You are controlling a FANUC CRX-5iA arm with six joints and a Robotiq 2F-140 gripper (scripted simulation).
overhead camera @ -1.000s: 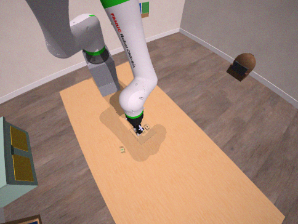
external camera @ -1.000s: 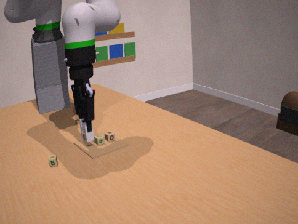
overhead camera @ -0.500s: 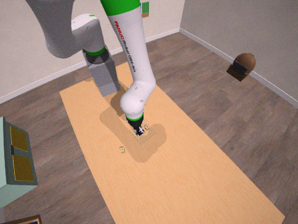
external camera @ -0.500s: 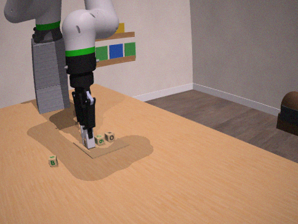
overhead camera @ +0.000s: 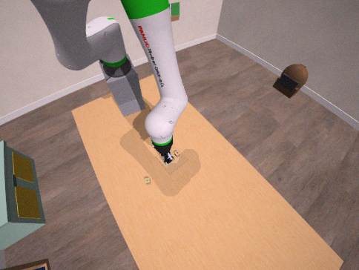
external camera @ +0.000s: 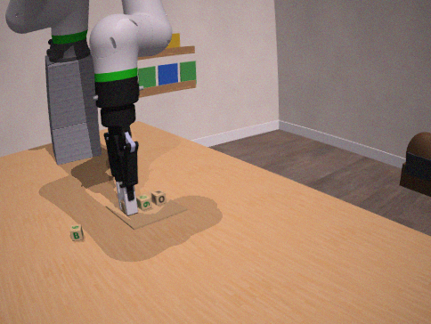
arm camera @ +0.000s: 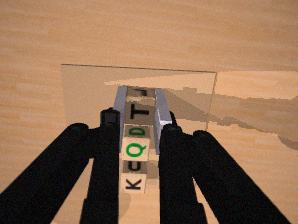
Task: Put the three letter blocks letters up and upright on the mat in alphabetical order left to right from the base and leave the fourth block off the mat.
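My gripper is now 40 mm to the right of the thin tan mat and 40 mm above it.
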